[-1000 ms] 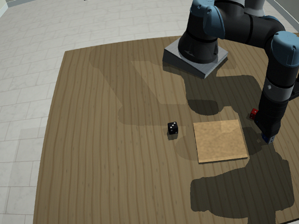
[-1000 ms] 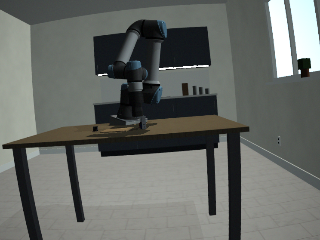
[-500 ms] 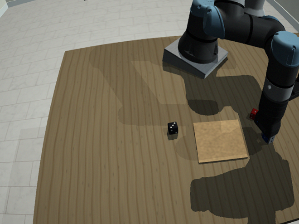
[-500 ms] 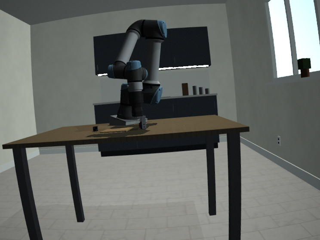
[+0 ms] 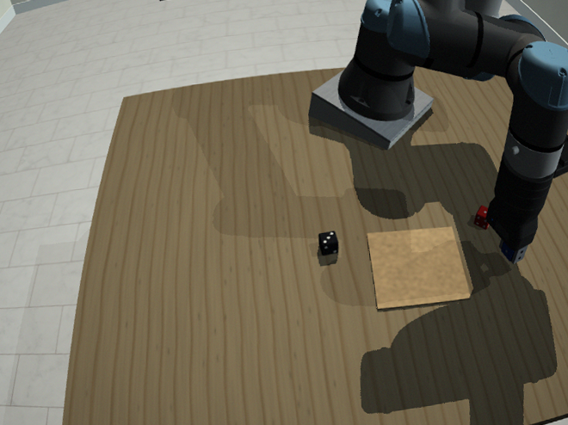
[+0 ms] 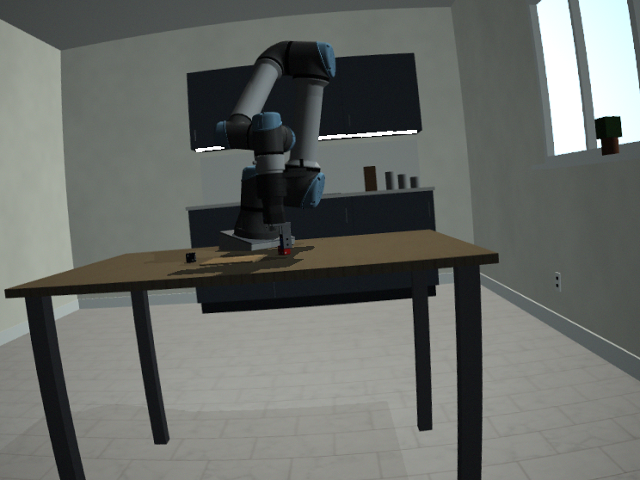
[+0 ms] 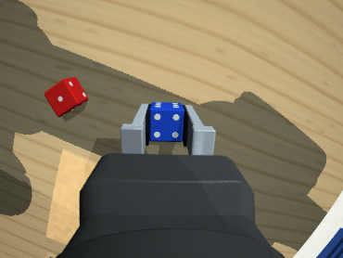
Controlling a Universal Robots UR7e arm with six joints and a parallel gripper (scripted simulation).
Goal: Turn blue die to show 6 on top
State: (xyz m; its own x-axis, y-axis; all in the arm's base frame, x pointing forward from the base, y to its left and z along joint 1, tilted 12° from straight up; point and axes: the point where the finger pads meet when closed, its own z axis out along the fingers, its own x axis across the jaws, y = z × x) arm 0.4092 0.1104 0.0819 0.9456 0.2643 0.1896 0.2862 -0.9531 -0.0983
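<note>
Now: the tan mat 150 mm to the right of my hand, 40 mm below it and 20 mm behind it. From my hand the other things lie so: blue die 10 mm below; black die 270 mm to the right, 80 mm behind, 30 mm below; red die 90 mm behind, 30 mm below, 10 mm to the right.
</note>
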